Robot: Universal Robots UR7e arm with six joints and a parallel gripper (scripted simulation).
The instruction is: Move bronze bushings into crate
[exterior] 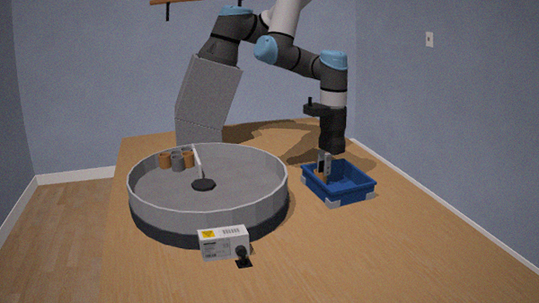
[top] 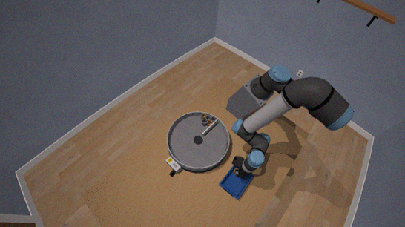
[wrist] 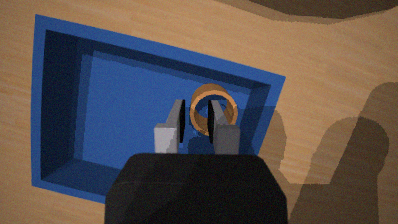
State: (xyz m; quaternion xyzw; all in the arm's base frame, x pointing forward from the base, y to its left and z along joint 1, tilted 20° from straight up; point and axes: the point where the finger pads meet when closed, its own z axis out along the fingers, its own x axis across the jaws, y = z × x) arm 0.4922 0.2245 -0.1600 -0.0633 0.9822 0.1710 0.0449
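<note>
My hand is 4 cm short of the blue crate, 3 cm above it and 2 cm to the right of it. Round my hand: grey turntable 33 cm to the right, 4 cm behind, 1 cm below.
</note>
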